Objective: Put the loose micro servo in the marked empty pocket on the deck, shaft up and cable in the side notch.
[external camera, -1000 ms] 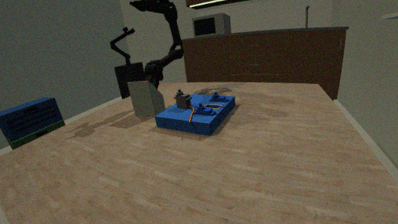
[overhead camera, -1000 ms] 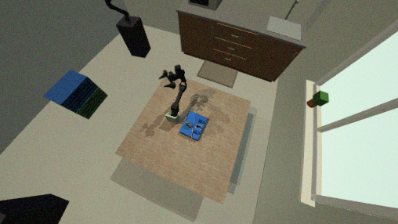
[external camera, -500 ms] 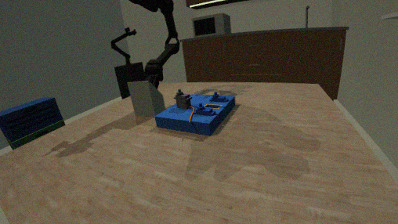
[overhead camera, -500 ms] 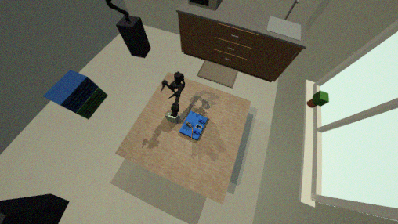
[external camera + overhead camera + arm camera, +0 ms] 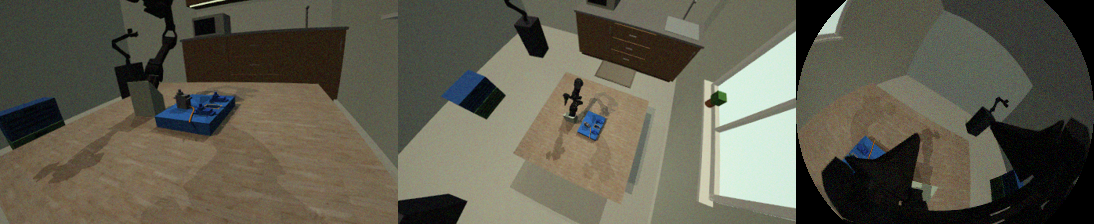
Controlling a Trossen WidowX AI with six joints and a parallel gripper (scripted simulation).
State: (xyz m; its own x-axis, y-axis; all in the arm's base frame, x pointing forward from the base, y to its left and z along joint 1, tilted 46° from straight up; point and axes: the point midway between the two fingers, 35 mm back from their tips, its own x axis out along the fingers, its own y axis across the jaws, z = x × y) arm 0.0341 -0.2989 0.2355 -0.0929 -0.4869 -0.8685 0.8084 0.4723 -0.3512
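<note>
The blue deck is 150 mm ahead of my gripper tip, 50 mm to the left of it and 470 mm below it.
</note>
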